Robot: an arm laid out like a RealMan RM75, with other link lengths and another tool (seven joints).
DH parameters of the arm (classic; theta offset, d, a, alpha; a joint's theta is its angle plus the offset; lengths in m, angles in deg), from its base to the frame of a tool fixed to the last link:
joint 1: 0 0.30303 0 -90
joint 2: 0 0 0 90
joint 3: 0 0.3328 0 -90
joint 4: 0 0 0 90
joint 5: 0 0.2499 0 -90
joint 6: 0 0 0 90
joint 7: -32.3 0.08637 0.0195 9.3
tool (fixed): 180 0.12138 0 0
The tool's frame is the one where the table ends.
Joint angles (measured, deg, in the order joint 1, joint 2, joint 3, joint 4, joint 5, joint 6, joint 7), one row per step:
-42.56, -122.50, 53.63, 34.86, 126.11, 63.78, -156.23
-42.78, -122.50, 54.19, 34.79, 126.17, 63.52, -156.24
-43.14, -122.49, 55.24, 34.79, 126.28, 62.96, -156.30
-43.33, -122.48, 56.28, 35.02, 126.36, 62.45, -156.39
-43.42, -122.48, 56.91, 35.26, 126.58, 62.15, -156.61
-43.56, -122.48, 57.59, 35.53, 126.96, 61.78, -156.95
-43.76, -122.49, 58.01, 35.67, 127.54, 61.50, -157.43
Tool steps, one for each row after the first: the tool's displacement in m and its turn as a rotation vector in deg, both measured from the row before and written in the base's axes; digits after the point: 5 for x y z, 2 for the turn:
0.00147, 0.00072, -0.00127, -0.18, 0.46, -0.43
0.00256, 0.00185, -0.00164, -0.16, 0.89, -0.79
0.00201, 0.00176, -0.00076, -0.02, 0.85, -0.76
0.00089, 0.00105, -0.00017, -0.01, 0.62, -0.39
0.00093, 0.00138, -0.00009, 0.01, 0.78, -0.40
0.00045, 0.00105, -0.00019, -0.06, 0.72, -0.14

